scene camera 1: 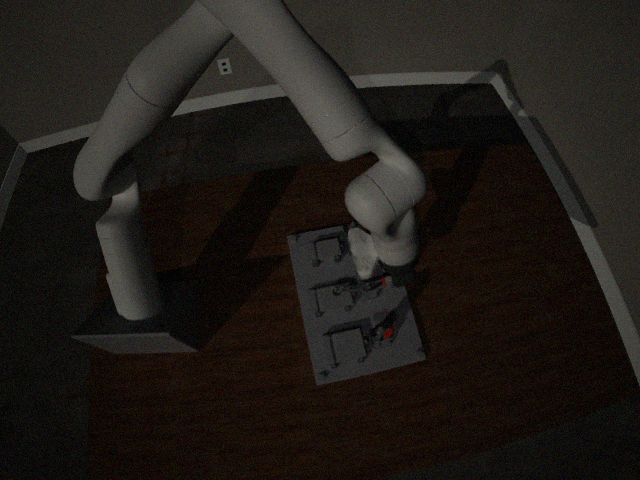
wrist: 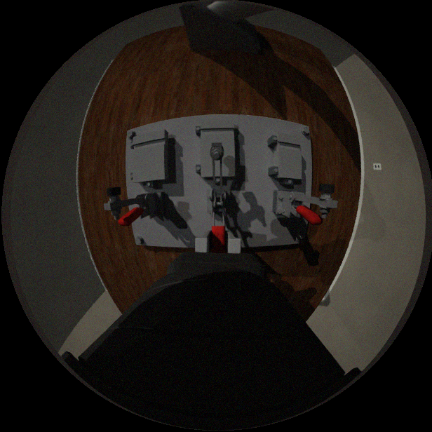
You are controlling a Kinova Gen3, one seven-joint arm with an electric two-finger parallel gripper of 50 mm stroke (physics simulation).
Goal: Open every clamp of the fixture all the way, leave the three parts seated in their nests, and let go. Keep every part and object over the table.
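Places are measured from the arm's base along level axes (x back, y down, z right), in centimetres.
Pixels of known places: gripper, between the fingertips: (scene camera 1: 391,281); arm's base, origin of its link: (scene camera 1: 143,309).
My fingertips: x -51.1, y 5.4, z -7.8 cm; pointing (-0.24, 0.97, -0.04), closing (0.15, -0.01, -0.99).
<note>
For each thing: its top centre in the pictures, then the offset to it from my fingertips. "*": a spot on its surface instead. Level surfaces: height alone.
- fixture's grey plate, a spot on its surface: (scene camera 1: 310,351) * dy +3.8, dx +17.2, dz +13.7 cm
- red handle, a spot on its surface: (scene camera 1: 384,282) * dy -1.3, dx +1.7, dz +0.8 cm
- brown wooden table, height of its surface: dy +5.3 cm
The fixture's grey plate (scene camera 1: 309,351) (wrist: 255,132) carries three grey block parts: left (wrist: 149,162), middle (wrist: 224,169) and right (wrist: 290,164) in the wrist view, each at its nest. My gripper (wrist: 218,237) is shut on the red handle (scene camera 1: 384,282) (wrist: 218,234) of the middle clamp. That clamp's arm reaches over the middle part, its spindle tip (wrist: 216,151) above the part; whether it touches is unclear. The left clamp's arm (wrist: 131,202) and right clamp's arm (wrist: 311,201) point outward, away from their parts; their red handles (wrist: 131,216) (wrist: 309,214) are free. In scene camera 1 the wrist hides the fingertips.
The fixture lies on the brown wooden table (scene camera 1: 232,397) (wrist: 165,75). The robot's base block (scene camera 1: 134,342) (wrist: 215,35) stands across the table from the handles. The two outer clamps stand on either side of the held handle. The scene is dark, with strong arm shadows.
</note>
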